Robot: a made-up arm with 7 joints.
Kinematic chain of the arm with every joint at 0, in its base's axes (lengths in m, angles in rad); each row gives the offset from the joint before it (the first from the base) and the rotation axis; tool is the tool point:
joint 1: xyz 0 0 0.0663 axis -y
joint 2: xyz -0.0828 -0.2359 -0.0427 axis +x
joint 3: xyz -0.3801 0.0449 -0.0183 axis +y
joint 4: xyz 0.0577 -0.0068 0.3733 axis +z
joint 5: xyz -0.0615 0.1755 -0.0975 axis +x
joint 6: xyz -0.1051 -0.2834 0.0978 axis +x
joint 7: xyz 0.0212 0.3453 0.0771 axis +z
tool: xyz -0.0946 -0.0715 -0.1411
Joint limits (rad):
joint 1: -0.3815..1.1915
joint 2: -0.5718..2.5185
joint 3: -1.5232..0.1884
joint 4: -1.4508..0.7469
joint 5: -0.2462..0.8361
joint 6: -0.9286..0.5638
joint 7: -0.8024..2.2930
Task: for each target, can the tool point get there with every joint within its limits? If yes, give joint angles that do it. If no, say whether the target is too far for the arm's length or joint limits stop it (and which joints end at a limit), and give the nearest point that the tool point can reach.
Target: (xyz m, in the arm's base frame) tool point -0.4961 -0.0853 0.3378
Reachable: yes | joints -0.2154 0.3083 -0.8223 -0.7000 0.6376 -0.4337 1.3113
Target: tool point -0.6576 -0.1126 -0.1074
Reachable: yes | joints 0.5447 0.1710 -0.0427 0.0469 0.1343 -0.2663 0.1143
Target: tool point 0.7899 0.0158 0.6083
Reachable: no: joint limits stop it (at a limit: joint 1, joint 3, joint 4, joint 5, joint 6, joint 7) | nearest point 0.1140 -0.0849 0.5173 | short by 0.689 m
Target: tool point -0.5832 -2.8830 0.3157
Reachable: no: too far | nearest point -0.4806 -0.8911 0.2283 | short by 1.996 m
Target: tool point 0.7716 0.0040 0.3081
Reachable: no: joint limits stop it (at a limit: joint 1, joint 3, joint 4, joint 5, joint 6, joint 7) | nearest point 0.1061 -0.0270 0.4977 | short by 0.693 m
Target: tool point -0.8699 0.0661 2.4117
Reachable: no: too far | nearest point -0.5773 -0.1489 0.8401 | short by 1.613 m
